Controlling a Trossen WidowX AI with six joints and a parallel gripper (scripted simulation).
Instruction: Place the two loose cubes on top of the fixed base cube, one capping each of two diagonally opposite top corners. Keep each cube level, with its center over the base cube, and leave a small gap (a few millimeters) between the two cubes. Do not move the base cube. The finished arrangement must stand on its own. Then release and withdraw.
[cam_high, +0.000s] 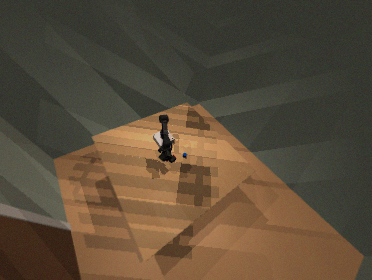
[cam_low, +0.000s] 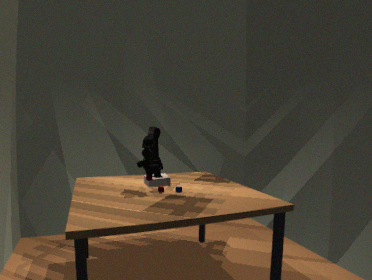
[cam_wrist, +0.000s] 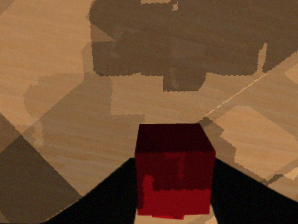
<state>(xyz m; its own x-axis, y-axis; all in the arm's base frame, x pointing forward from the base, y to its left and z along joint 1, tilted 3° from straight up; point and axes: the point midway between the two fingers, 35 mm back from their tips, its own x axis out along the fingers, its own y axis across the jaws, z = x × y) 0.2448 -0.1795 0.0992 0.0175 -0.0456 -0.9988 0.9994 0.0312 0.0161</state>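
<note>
Now: gripper tip 5 cm short of the blue base cube, 21 cm to the right of it and 10 cm above it.
</note>
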